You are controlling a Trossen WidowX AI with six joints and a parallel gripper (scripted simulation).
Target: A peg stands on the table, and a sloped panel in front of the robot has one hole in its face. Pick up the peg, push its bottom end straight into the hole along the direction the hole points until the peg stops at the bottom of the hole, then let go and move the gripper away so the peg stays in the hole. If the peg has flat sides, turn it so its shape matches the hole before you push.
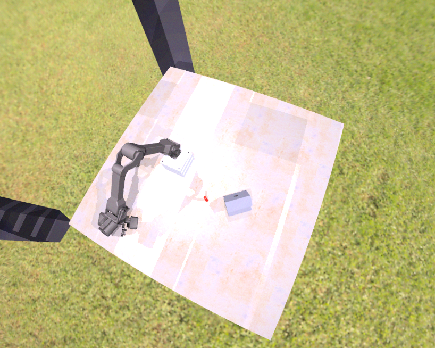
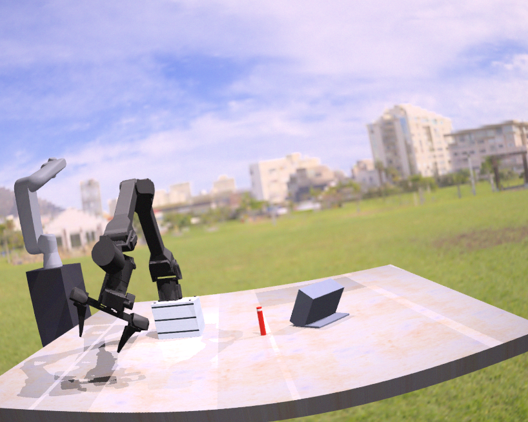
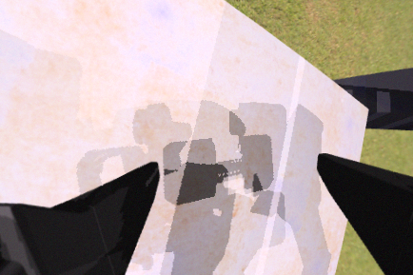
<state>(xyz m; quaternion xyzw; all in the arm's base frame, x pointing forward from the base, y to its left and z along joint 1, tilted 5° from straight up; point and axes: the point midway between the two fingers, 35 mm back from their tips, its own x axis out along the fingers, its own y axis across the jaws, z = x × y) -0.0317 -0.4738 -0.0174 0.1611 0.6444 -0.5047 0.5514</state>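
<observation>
Now: the round red peg 36 cm to the left of my gripper tip, 32 cm ahead of it and 4 cm below it. From my gripper tip the other things lie so: sloped grey panel: 47 cm ahead, 43 cm to the left, 5 cm below.
</observation>
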